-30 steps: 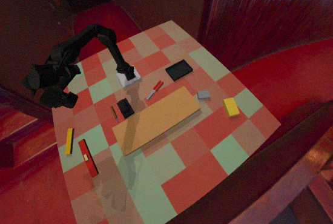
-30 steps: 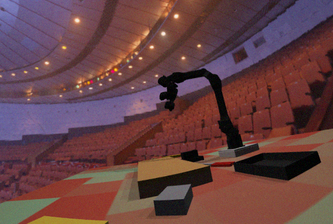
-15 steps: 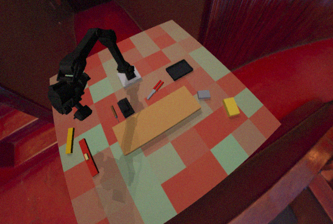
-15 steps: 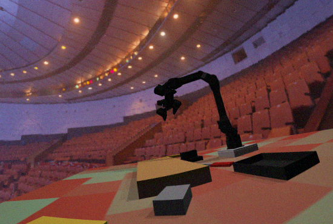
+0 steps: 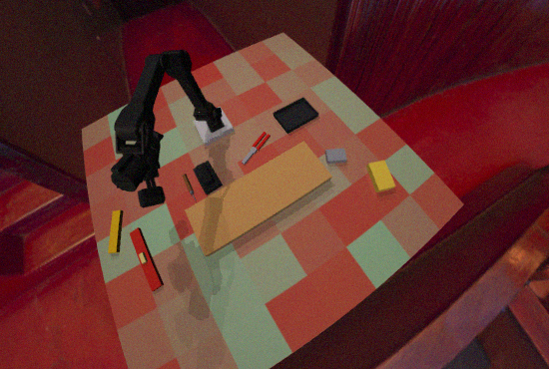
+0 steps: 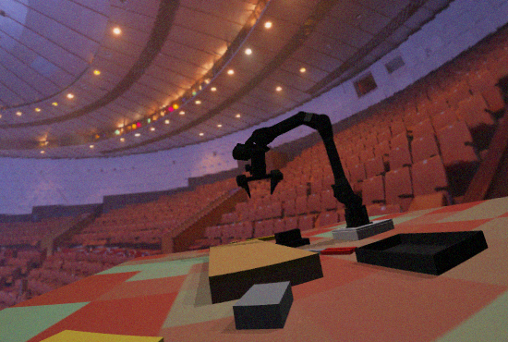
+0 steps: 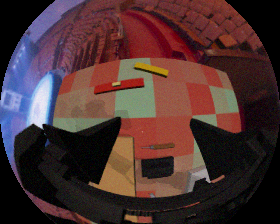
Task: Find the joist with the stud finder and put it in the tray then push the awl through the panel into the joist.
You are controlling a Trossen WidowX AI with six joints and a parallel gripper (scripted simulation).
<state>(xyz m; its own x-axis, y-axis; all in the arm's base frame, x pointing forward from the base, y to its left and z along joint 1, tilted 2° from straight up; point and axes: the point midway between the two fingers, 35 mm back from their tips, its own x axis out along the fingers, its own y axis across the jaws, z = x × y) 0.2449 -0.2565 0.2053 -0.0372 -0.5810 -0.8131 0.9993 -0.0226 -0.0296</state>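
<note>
The stud finder lies 5 cm behind my gripper tip, 16 cm to the left of it and 16 cm below it. Round my gripper tip: yellow bar (2 cm behind, 26 cm to the right, 20 cm below); then awl (3 cm behind, 8 cm to the left, 20 cm below); then red level (13 cm ahead, 17 cm to the right, 19 cm below).
</note>
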